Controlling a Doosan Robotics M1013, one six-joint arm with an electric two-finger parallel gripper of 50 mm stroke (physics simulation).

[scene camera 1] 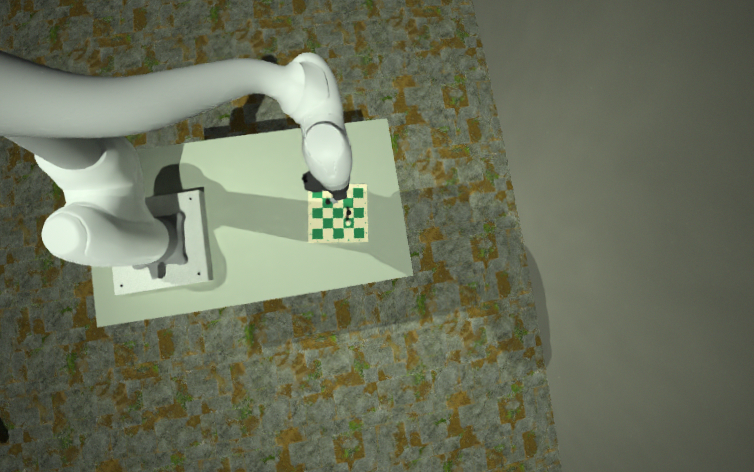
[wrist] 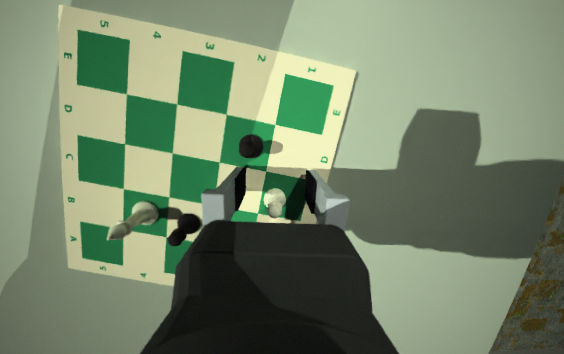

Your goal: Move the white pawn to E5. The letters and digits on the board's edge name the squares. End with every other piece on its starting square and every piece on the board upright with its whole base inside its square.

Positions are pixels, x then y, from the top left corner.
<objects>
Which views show the chessboard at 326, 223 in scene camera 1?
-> Scene camera 1 and the wrist view: all of them.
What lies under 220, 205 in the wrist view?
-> The gripper.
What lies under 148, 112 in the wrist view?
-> A chessboard.
</objects>
